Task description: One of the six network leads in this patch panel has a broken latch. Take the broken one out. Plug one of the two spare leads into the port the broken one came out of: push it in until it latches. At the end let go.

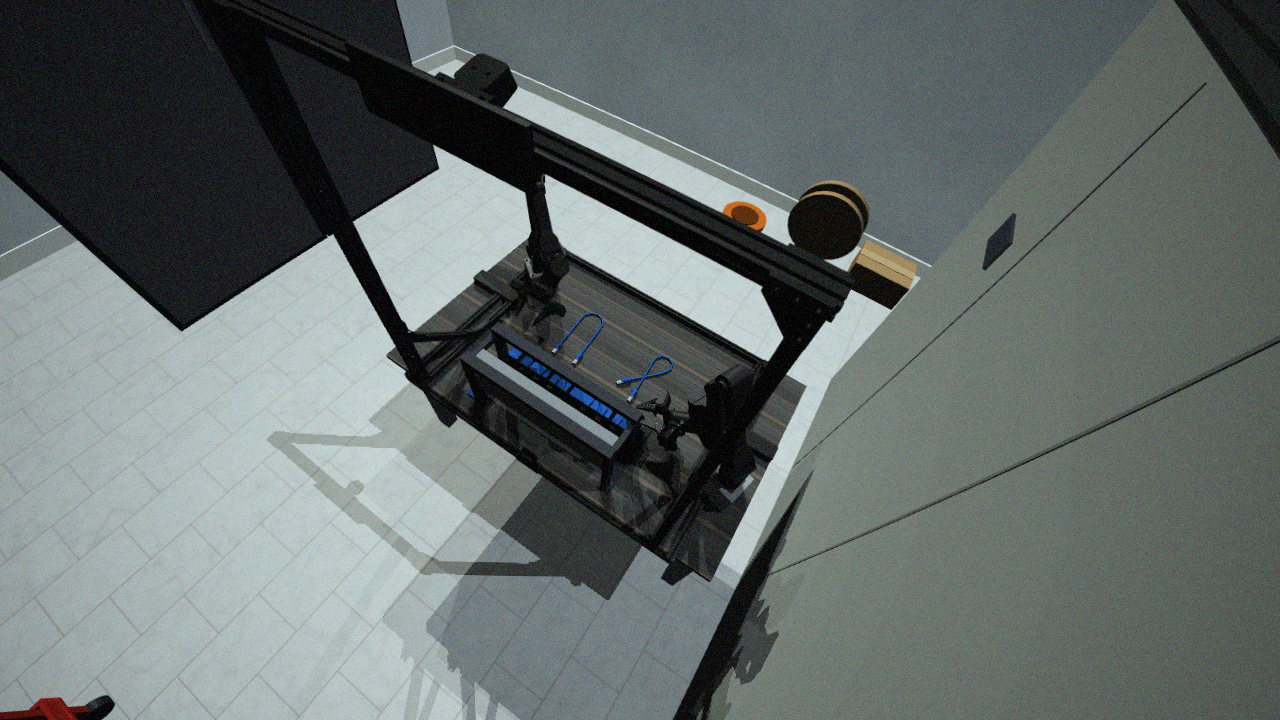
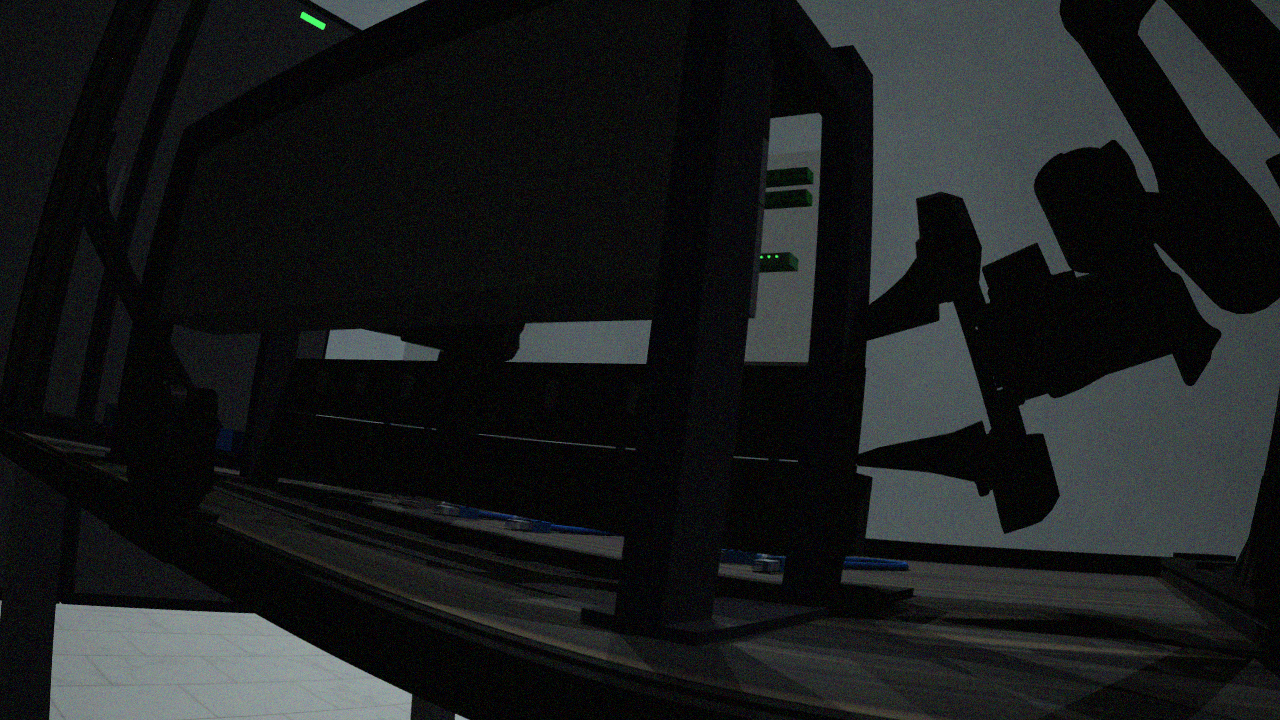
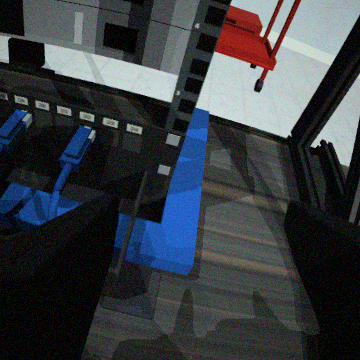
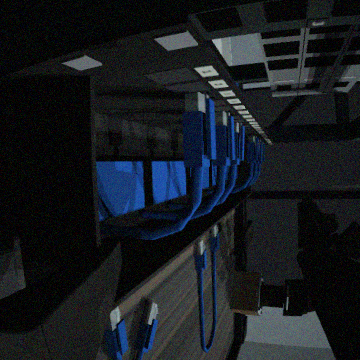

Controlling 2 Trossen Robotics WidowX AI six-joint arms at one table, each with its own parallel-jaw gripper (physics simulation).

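Places are measured from the left arm's base along level axes (x ahead, y up, z right), in metres.
Pixels of known places: left gripper, fingertip midpoint: (image 1: 524,321) (image 2: 380,329) (image 3: 204,210) (image 4: 301,197); right gripper, fingertip midpoint: (image 4: 213,254); left arm's base at its link origin: (image 1: 540,265) (image 4: 260,294); right arm's base at its link origin: (image 1: 730,477).
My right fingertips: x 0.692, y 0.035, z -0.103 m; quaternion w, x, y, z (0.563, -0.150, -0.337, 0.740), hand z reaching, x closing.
Note:
Ahead of a thing's pixels: the offset from my right fingertips to its top centre. "*": to the spot under its first point. Level surfaces: height alone.
The patch panel @[dx -0.114, dy +0.159, dz +0.196 m] (image 1: 546,402) (image 3: 143,151) (image 4: 168,76) stands on the dark wooden table @[dy -0.104 m] (image 1: 680,336). A row of blue leads (image 1: 569,385) is plugged into it. The plug nearest my right gripper (image 4: 213,254) sits at the panel's end, and the plug nearest my left gripper (image 3: 204,210) sits at the other end. I cannot tell which latch is broken. Two blue spare leads lie on the table behind the panel: one U-shaped @[* dx -0.421, dy -0.100, dz +0.067 m] (image 1: 580,336) (image 4: 208,286), one crossed @[* dx -0.163, dy -0.098, dz -0.108 m] (image 1: 646,376) (image 4: 133,330). My left gripper (image 1: 553,310) (image 3: 204,210) is open and empty. My right gripper (image 1: 659,415) (image 2: 866,386) (image 4: 213,254) is open and empty beside the end plug.
A black overhead beam (image 1: 623,193) on posts spans the table. A red cart (image 3: 246,43) stands on the floor beyond the table. A cable spool (image 1: 826,217), an orange ring (image 1: 745,213) and a wooden box (image 1: 883,267) sit by the far wall.

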